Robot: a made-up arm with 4 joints. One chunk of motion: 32 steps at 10 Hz.
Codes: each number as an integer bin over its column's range. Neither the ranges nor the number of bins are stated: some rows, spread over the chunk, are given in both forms.
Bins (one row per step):
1: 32 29 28 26 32 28
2: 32 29 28 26 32 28
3: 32 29 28 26 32 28
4: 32 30 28 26 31 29
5: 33 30 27 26 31 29
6: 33 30 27 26 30 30
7: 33 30 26 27 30 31
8: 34 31 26 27 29 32
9: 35 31 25 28 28 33
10: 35 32 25 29 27 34
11: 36 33 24 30 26 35
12: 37 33 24 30 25 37
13: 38 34 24 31 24 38
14: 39 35 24 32 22 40
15: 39 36 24 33 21 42
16: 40 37 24 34 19 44
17: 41 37 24 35 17 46
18: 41 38 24 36 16 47
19: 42 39 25 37 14 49
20: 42 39 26 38 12 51
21: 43 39 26 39 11 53
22: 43 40 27 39 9 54
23: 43 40 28 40 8 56
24: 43 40 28 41 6 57
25: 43 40 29 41 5 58
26: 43 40 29 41 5 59
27: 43 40 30 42 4 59
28: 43 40 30 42 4 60
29: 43 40 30 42 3 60
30: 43 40 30 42 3 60
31: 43 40 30 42 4 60
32: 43 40 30 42 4 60
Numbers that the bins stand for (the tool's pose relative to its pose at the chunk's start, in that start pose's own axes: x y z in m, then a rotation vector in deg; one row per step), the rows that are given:
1: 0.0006 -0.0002 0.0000 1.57 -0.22 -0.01
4: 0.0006 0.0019 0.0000 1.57 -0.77 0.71
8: 0.0032 0.0040 -0.0029 5.28 -1.89 2.85
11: 0.0057 0.0081 -0.0057 16.43 -3.55 5.00
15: 0.0095 0.0143 -0.0057 27.57 -6.33 10.00
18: 0.0121 0.0184 -0.0057 38.72 -9.11 13.57
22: 0.0146 0.0225 -0.0014 49.86 -13.01 18.58
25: 0.0146 0.0225 0.0014 57.29 -15.23 21.44
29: 0.0146 0.0225 0.0029 61.01 -16.34 22.87
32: 0.0146 0.0225 0.0029 61.01 -15.79 22.87
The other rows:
2: 0.0006 -0.0002 0.0000 1.57 -0.22 -0.01
3: 0.0006 -0.0002 0.0000 1.57 -0.22 -0.01
5: 0.0019 0.0019 -0.0014 1.57 -0.77 0.71
6: 0.0019 0.0019 -0.0014 1.57 -1.33 1.42
7: 0.0019 0.0019 -0.0029 5.28 -1.33 2.14
9: 0.0044 0.0040 -0.0043 9.00 -2.44 3.57
10: 0.0044 0.0060 -0.0043 12.71 -3.00 4.28
12: 0.0070 0.0081 -0.0057 16.43 -4.11 6.43
13: 0.0083 0.0102 -0.0057 20.14 -4.67 7.14
14: 0.0095 0.0122 -0.0057 23.86 -5.78 8.57
16: 0.0108 0.0163 -0.0057 31.29 -7.45 11.43
17: 0.0121 0.0163 -0.0057 35.00 -8.56 12.86
19: 0.0133 0.0205 -0.0043 42.43 -10.23 15.00
20: 0.0133 0.0205 -0.0029 46.15 -11.34 16.43
21: 0.0146 0.0205 -0.0029 49.86 -11.89 17.86
23: 0.0146 0.0225 0.0000 53.58 -13.56 20.01
24: 0.0146 0.0225 0.0000 57.29 -14.67 20.72
26: 0.0146 0.0225 0.0014 57.29 -15.23 22.15
27: 0.0146 0.0225 0.0029 61.01 -15.79 22.15
28: 0.0146 0.0225 0.0029 61.01 -15.79 22.87
30: 0.0146 0.0225 0.0029 61.01 -16.34 22.87
31: 0.0146 0.0225 0.0029 61.01 -15.79 22.87

